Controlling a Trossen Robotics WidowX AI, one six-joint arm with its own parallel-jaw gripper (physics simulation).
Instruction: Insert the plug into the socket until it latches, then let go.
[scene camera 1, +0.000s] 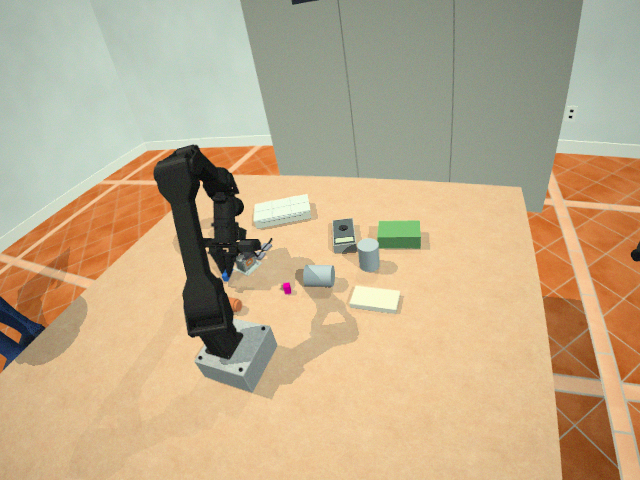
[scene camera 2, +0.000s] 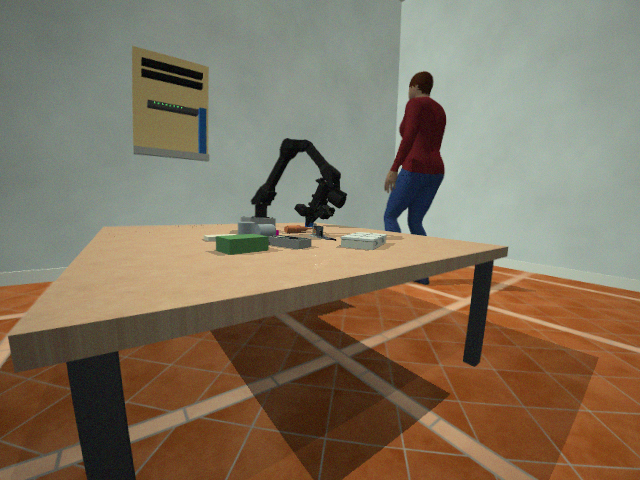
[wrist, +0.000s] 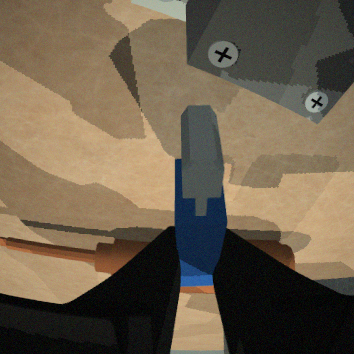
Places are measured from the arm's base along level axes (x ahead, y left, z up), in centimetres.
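Where they show: gripper, fingertip midpoint: (scene camera 1: 226, 276) (scene camera 2: 307, 225) (wrist: 195, 237); arm's base, link origin: (scene camera 1: 224, 343) (scene camera 2: 260, 217).
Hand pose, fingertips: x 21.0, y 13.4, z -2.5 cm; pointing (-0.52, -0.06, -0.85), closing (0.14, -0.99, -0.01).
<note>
Each offset is from my fingertips to the top centre of the thing. "*": to the spot under its first point.
The plug has a blue body @[dz +1.5, dx +2.0, dy +0.3 cm] (scene camera 1: 225, 276) (scene camera 2: 309, 225) (wrist: 200, 240) and a grey nose @[* dz +1.2, dx +5.2, dy +0.9 cm] (wrist: 201, 150). My gripper (scene camera 1: 224, 270) (scene camera 2: 310, 222) (wrist: 195, 237) is shut on the blue body, low over the table. The nose sticks out beyond the fingertips. The socket @[dz +0.6, dx +9.0, dy -0.8 cm] (scene camera 1: 248, 262) (scene camera 2: 318, 231) (wrist: 265, 40) is a dark grey block with cross-head screws in the wrist view, on a pale base. It lies ahead and to the right of the nose there, with a gap between them. The socket's opening does not show in the wrist view.
An orange screwdriver @[dz -0.1, dx -7.3, dy +2.0 cm] (scene camera 1: 235, 304) (scene camera 2: 294, 228) (wrist: 112, 256) lies behind the plug, on the base side. A magenta cube @[dz -1.4, dx +1.8, dy -16.9 cm] (scene camera 1: 287, 288), two grey cylinders @[dz +1.6, dx +6.5, dy -24.3 cm] (scene camera 1: 318, 275) @[dz +3.1, dx +15.7, dy -35.0 cm] (scene camera 1: 368, 255), a grey device @[dz -0.9, dx +26.0, dy -24.8 cm] (scene camera 1: 344, 235), a green box @[dz +0.1, dx +27.8, dy -40.9 cm] (scene camera 1: 399, 234) and a white case @[dz -0.4, dx +35.5, dy +0.2 cm] (scene camera 1: 282, 210) stand farther off.
</note>
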